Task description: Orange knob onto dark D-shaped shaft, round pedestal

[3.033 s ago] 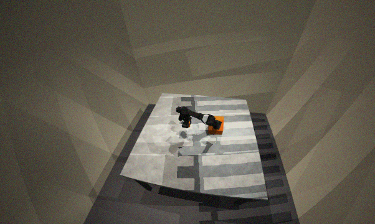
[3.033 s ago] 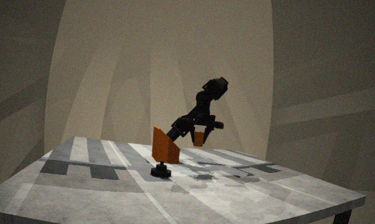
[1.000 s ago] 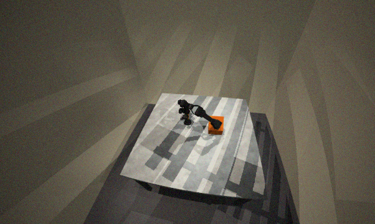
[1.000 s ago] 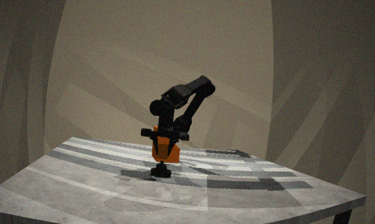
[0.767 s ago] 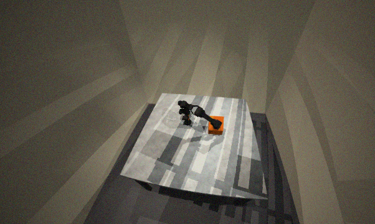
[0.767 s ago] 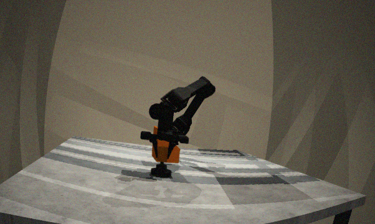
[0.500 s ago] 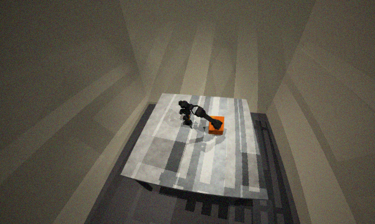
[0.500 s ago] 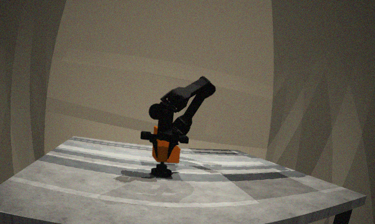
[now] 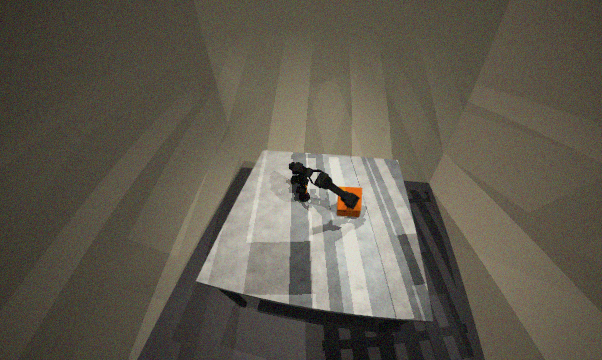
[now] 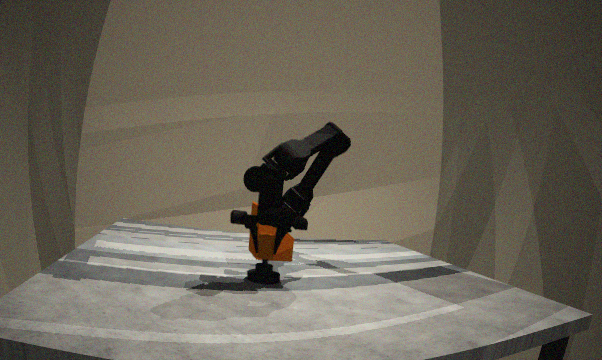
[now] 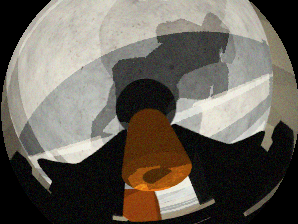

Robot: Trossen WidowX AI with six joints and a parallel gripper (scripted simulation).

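The orange knob lies 2 cm above my gripper tip. Also, from my gripper tip: dark round pedestal (4 cm below).
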